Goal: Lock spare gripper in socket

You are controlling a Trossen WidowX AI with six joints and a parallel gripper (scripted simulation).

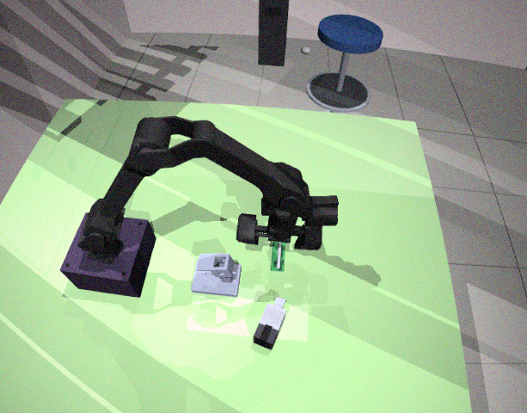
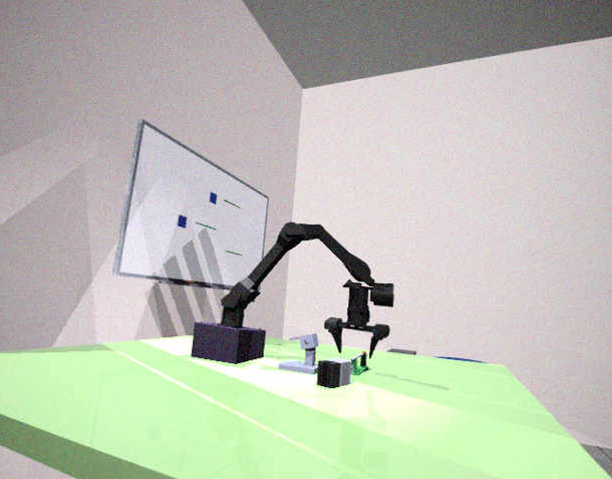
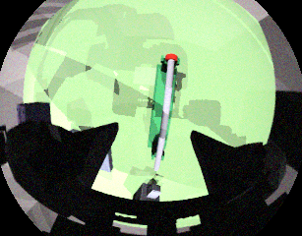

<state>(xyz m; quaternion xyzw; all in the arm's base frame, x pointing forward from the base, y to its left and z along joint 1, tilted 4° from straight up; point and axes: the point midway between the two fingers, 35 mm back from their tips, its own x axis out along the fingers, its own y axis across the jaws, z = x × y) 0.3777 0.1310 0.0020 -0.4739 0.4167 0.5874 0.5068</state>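
My gripper tip is 20 mm to the right of the green fixture and 20 mm above it. Round my gripper tip: spare gripper 180 mm to the right, 30 mm ahead, 20 mm below; grey mount 120 mm behind, 100 mm to the right.
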